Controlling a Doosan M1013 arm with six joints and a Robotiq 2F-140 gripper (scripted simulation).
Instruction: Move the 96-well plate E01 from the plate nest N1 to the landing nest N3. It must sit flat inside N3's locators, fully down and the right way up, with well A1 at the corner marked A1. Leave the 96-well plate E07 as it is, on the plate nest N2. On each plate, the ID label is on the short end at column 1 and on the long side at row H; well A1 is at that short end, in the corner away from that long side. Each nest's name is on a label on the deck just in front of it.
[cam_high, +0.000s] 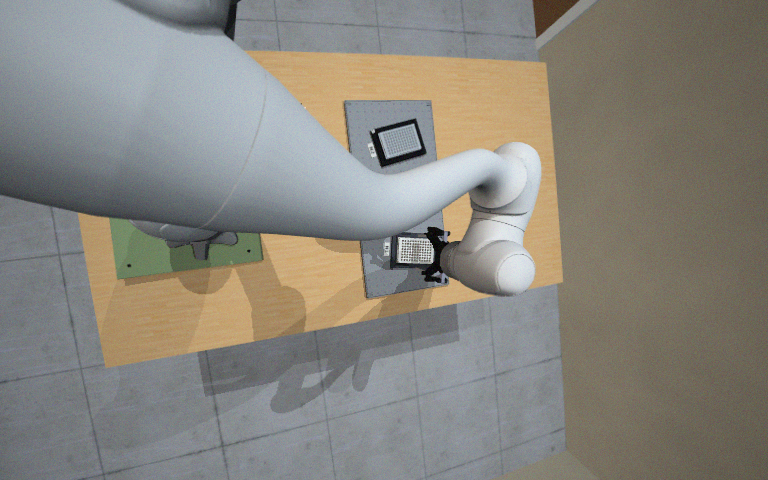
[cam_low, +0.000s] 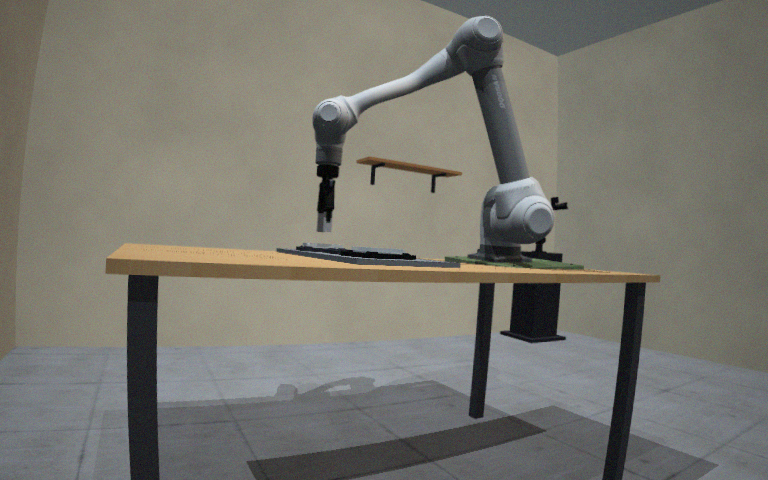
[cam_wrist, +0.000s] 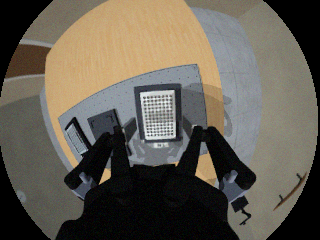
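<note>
The 96-well plate is 70 mm below my hand. From my hand the other things lie so: label 100 mm behind, 10 mm to the left, 90 mm below; nest 40 mm behind, 180 mm to the left, 80 mm below.
</note>
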